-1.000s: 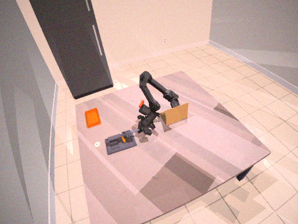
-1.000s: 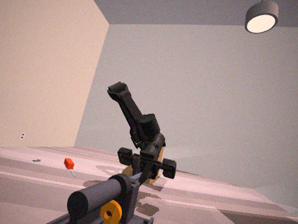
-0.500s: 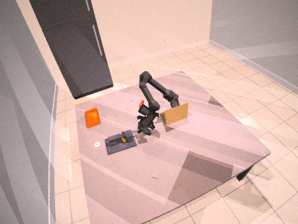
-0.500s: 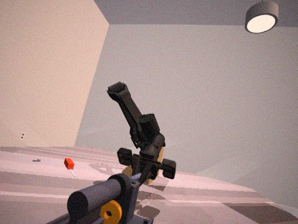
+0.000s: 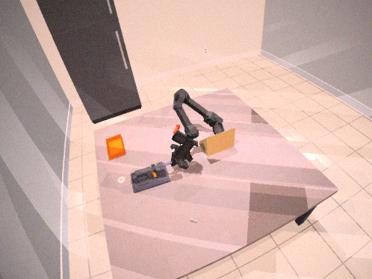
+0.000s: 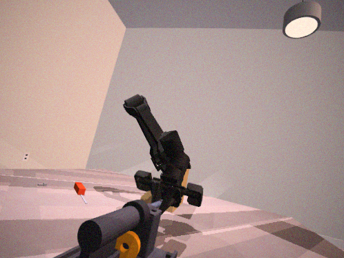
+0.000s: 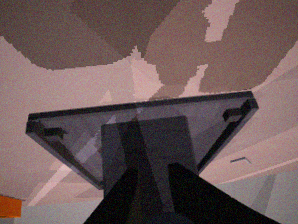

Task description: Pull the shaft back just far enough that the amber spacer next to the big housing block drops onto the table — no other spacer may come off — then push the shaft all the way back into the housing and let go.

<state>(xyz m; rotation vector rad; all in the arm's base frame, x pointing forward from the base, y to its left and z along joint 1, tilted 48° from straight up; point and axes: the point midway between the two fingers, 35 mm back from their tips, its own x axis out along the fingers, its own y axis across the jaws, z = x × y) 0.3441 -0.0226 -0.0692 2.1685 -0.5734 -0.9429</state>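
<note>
My gripper tip is 120 mm short of the amber spacer, 20 mm above it and 10 mm to the left of it. Also, from my gripper tip: screw 360 mm to the left, 50 mm below, 30 mm ahead; red-handled tool 300 mm to the right, 150 mm behind, 50 mm below; white ring 320 mm ahead, 90 mm to the right, 50 mm below.
</note>
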